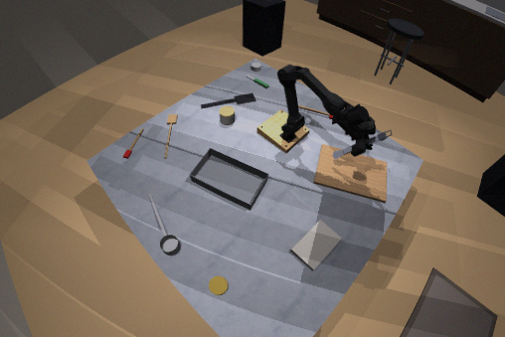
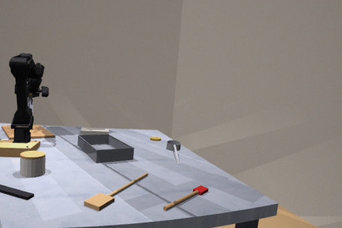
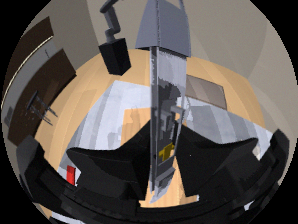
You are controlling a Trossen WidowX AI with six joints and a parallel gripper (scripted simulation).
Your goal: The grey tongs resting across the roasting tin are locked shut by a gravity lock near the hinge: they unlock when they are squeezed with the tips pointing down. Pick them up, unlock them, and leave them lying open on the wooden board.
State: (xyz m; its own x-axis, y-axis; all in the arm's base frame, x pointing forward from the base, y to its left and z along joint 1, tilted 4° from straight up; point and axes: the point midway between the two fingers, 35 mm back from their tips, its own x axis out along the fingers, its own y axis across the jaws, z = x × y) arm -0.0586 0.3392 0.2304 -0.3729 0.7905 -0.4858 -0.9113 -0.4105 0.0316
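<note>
My gripper tip is now 21 cm above the wooden board and 2 cm to the left of it. Also, from my gripper tip: white slab: 41 cm ahead, 20 cm below, 6 cm to the left; red-headed spatula: 36 cm to the right, 24 cm behind, 21 cm below; yellow lock piece: 3 cm to the right, 2 cm ahead, 2 cm above.
</note>
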